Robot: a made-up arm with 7 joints.
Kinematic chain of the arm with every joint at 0, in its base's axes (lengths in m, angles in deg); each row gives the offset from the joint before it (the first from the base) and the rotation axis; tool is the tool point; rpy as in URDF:
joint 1: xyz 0 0 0 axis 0.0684 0.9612 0.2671
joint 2: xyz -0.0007 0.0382 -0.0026 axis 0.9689 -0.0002 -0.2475
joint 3: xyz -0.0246 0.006 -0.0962 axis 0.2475 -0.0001 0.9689
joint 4: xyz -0.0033 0 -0.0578 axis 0.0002 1 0
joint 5: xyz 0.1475 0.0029 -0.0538 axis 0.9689 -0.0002 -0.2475
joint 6: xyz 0.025 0 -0.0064 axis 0.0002 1 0
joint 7: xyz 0.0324 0 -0.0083 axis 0.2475 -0.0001 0.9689
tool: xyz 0 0 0 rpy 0 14.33 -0.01
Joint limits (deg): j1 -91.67..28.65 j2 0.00..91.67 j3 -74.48..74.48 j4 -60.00..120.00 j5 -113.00..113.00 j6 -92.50..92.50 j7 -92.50..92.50
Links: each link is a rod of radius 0.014 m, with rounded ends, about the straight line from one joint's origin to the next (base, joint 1, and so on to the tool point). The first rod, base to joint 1, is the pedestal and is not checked.
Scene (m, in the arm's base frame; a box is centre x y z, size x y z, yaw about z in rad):
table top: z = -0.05
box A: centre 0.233 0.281 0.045 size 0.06 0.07 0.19 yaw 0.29
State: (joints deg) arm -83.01 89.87 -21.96 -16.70 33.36 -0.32 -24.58
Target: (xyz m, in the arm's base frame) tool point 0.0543 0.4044 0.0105
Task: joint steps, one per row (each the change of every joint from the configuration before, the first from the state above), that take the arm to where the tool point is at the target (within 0.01 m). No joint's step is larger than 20 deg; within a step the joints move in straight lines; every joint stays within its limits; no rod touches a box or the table.
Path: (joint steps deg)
1: 5.29 -0.76 16.96 19.18 6.74 5.69 -8.19
2: 5.29 -0.75 16.96 19.19 6.75 5.69 -8.19
3: 5.30 -0.76 16.95 19.18 6.74 5.69 -8.19
4: 5.29 -0.75 16.96 19.18 6.75 5.68 -8.19
5: 5.29 -0.76 16.96 19.19 6.74 5.69 -8.20
6: 1.78 1.12 -17.41 -0.46 -6.45 -9.89 5.29
7: 1.77 1.11 -17.41 -0.45 -6.46 -9.89 5.28
8: 1.77 1.12 -17.41 -0.45 -6.46 -9.89 5.28
9: 1.78 1.11 -17.41 -0.45 -6.46 -9.88 5.29
10: 1.77 1.12 -17.41 -0.46 -6.45 -9.89 5.28
11: 4.51 -1.14 4.15 7.35 -2.42 19.38 7.27
12: 4.52 -1.14 4.16 7.34 -2.42 19.38 7.27

